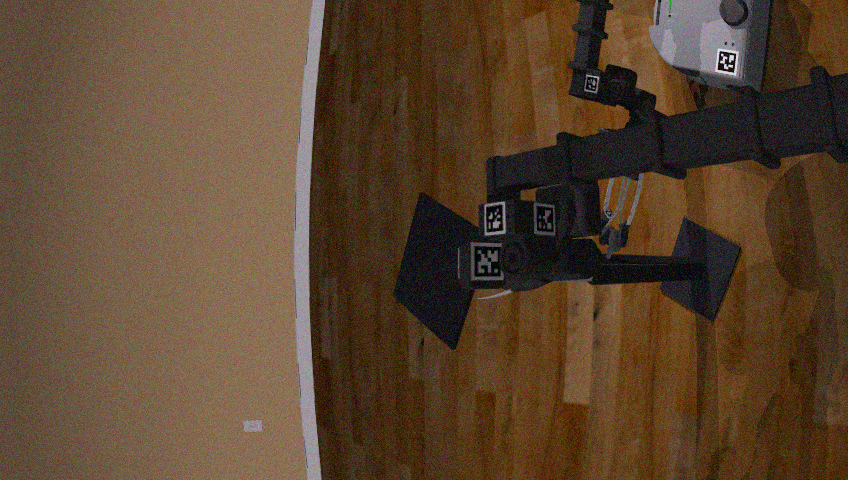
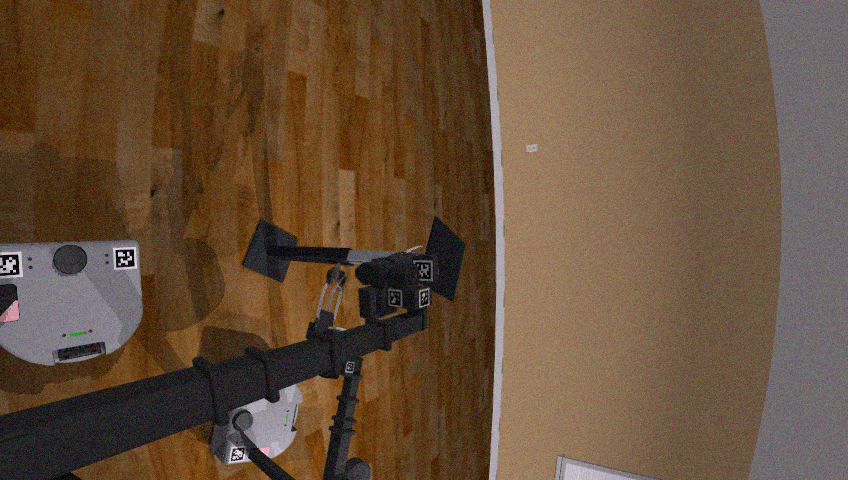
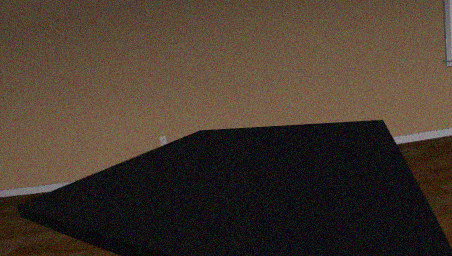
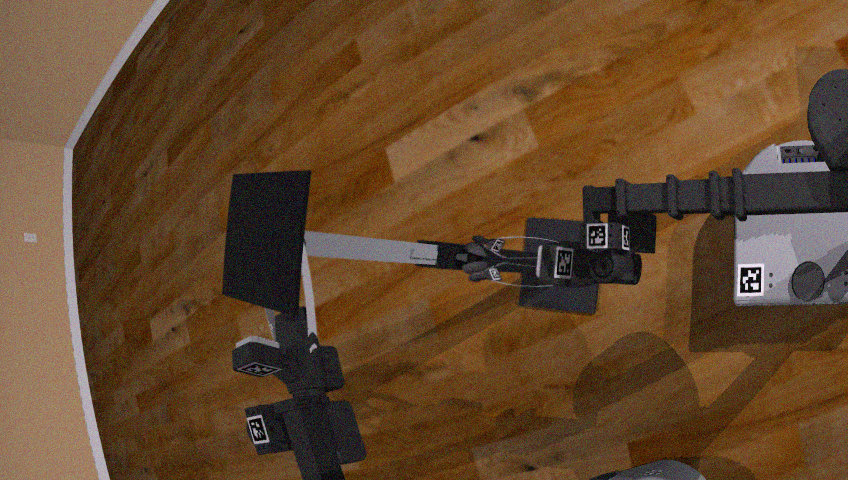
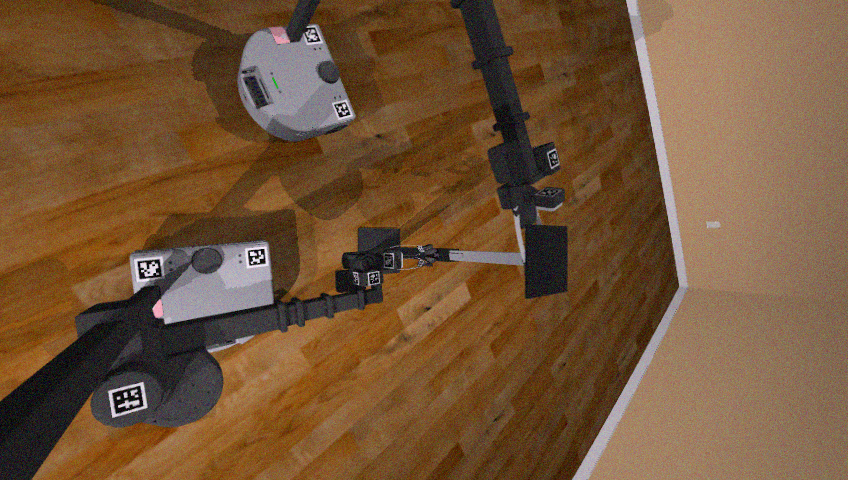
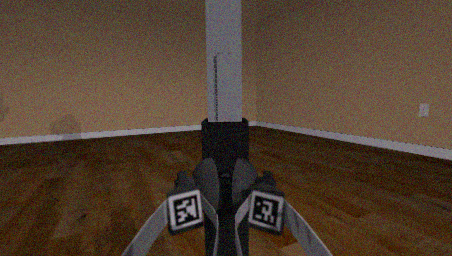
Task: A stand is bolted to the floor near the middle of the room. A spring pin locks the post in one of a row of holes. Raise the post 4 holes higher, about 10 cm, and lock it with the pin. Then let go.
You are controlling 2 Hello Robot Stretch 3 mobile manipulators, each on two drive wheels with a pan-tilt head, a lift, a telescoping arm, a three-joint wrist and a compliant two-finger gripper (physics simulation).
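The stand has a black base plate (image 1: 714,300) (image 4: 556,300), a black sleeve (image 1: 642,268) (image 6: 225,142) and a grey post (image 4: 363,246) (image 5: 484,256) (image 6: 224,60) rising from it. A wide black top plate (image 1: 422,267) (image 3: 250,195) (image 4: 264,231) (image 5: 546,261) sits on the post. The r1 gripper (image 4: 285,273) (image 5: 532,249) reaches in under the top plate; its finger strips spread apart, its fingertips are hidden. The r2 gripper (image 4: 471,257) (image 5: 427,255) (image 6: 225,182) is level at the sleeve, fingers closed in around the small dark pin (image 6: 225,175). The pin's depth is hidden.
The r2 base (image 1: 711,35) (image 2: 267,422) and the r1 base (image 2: 71,303) (image 5: 294,83) stand on the wooden floor, away from the stand. The r1 arm (image 1: 708,130) crosses above the r2 gripper. A tan wall (image 1: 148,237) (image 2: 624,237) rises beyond the stand.
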